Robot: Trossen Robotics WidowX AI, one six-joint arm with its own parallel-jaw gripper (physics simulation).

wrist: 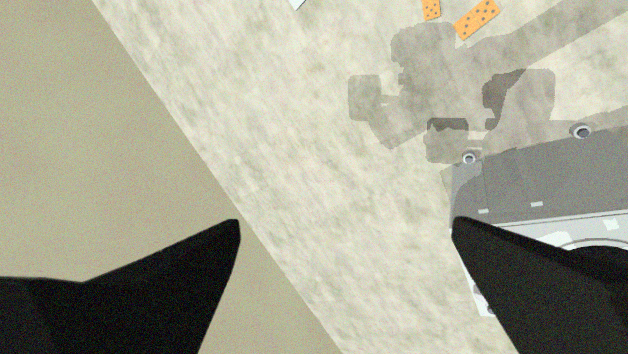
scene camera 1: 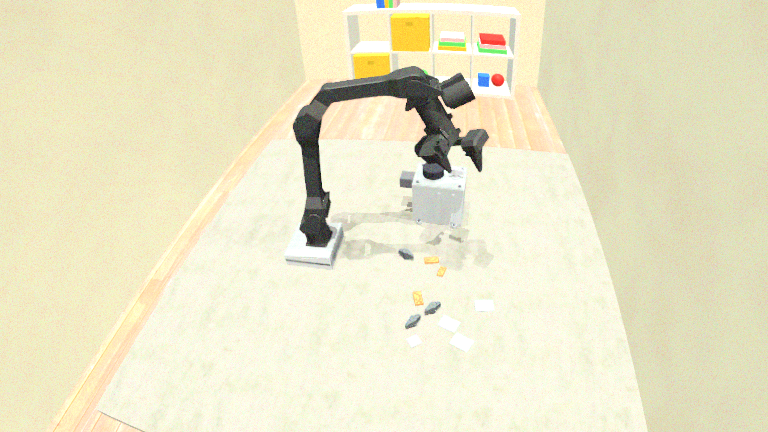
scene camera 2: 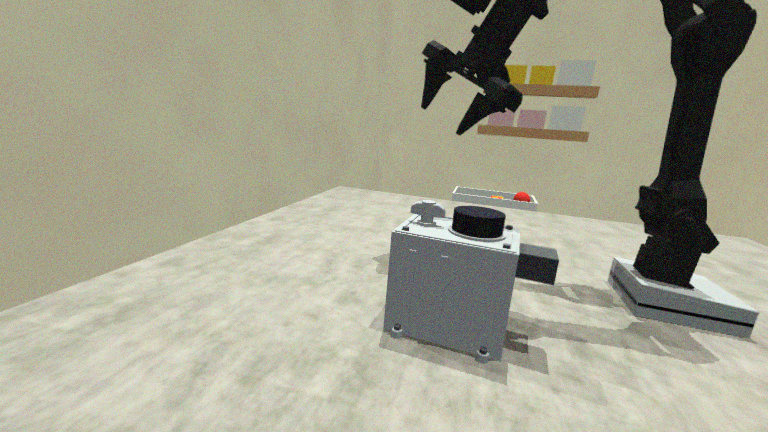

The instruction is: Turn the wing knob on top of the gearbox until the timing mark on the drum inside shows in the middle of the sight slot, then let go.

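Pixels of known places: gripper, fingertip midpoint: [wrist: 345,228] [scene camera 1: 465,171] [scene camera 2: 439,121]; arm's base, origin of the base link: [scene camera 1: 319,238] [scene camera 2: 660,276].
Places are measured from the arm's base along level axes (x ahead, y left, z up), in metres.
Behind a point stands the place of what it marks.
The pale grey gearbox [scene camera 1: 437,204] @[x 0.310, y 0.168, z 0.027 m] [scene camera 2: 448,290] @[x 0.309, y 0.288, z 0.027 m] [wrist: 560,180] @[x 0.292, y 0.169, z 0.036 m] stands upright on the mat. Its grey wing knob [scene camera 2: 428,210] @[x 0.354, y 0.236, z 0.110 m] sits on the top beside a black round cap [scene camera 2: 477,222] @[x 0.288, y 0.261, z 0.110 m] [scene camera 1: 432,171] @[x 0.290, y 0.204, z 0.116 m]. In scene camera 1 the knob is small, pale and hard to make out. In the wrist view the right finger covers most of the knob's area. My gripper [scene camera 1: 465,170] @[x 0.386, y 0.054, z 0.226 m] [scene camera 2: 441,120] @[x 0.386, y 0.054, z 0.226 m] [wrist: 345,228] @[x 0.386, y 0.054, z 0.226 m] is open and empty, tilted, above the gearbox top and clear of the knob. The sight slot and timing mark cannot be made out in these views.
A dark block [scene camera 1: 406,179] @[x 0.212, y 0.210, z 0.076 m] [scene camera 2: 538,264] @[x 0.213, y 0.253, z 0.068 m] sticks out of the gearbox's side. Orange dominoes [scene camera 1: 431,260] @[x 0.315, y 0.009, z -0.042 m] [wrist: 477,19] @[x 0.314, y 0.014, z -0.042 m], grey stones [scene camera 1: 432,307] @[x 0.342, y -0.164, z -0.021 m] and white squares [scene camera 1: 461,342] @[x 0.424, y -0.240, z -0.045 m] lie on the mat [scene camera 1: 268,349] @[x -0.024, y -0.352, z -0.048 m]. A white tray [scene camera 2: 491,200] with a red ball [scene camera 2: 521,197] stands behind the gearbox.
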